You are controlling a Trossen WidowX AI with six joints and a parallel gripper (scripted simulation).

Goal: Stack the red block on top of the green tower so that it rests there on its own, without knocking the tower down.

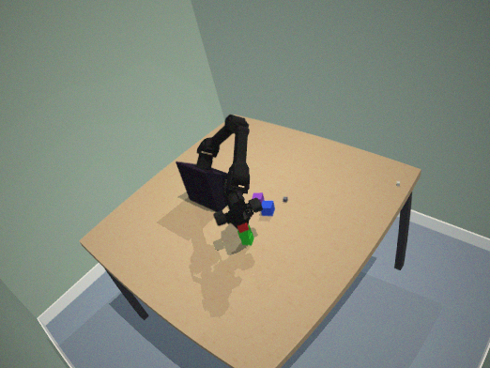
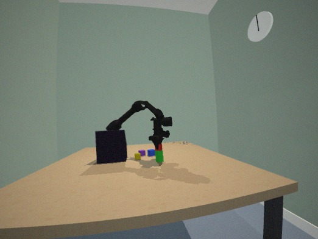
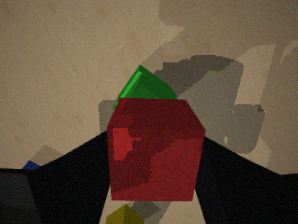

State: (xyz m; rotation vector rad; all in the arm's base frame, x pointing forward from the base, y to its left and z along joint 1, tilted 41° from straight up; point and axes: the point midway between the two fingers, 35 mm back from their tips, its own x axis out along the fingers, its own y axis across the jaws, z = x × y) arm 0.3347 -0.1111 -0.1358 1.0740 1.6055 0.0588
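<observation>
My gripper tip is 10 mm below the red block. From my gripper tip the other things lie so: purple block (90 mm behind, 220 mm to the left, 70 mm below); then blue block (20 mm behind, 190 mm to the left, 70 mm below); then yellow block (140 mm behind, 140 mm to the left, 70 mm below).
</observation>
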